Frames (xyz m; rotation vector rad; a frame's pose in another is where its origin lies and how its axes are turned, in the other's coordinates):
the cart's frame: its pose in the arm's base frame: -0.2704 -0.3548 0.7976 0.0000 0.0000 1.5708
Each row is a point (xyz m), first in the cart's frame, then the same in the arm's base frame.
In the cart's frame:
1: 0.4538 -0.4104 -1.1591
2: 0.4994 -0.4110 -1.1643
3: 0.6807 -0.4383 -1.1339
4: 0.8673 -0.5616 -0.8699
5: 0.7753 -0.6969 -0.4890
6: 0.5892 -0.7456 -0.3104
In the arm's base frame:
1: 0.1400 0.0990 -0.3615
2: 0.1406 0.1446 -0.3667
3: 0.1679 0.3259 -0.3363
4: 0.2912 0.5125 -0.0723
5: 0.4265 0.4205 0.3086
6: 0.4752 0.2344 0.4872

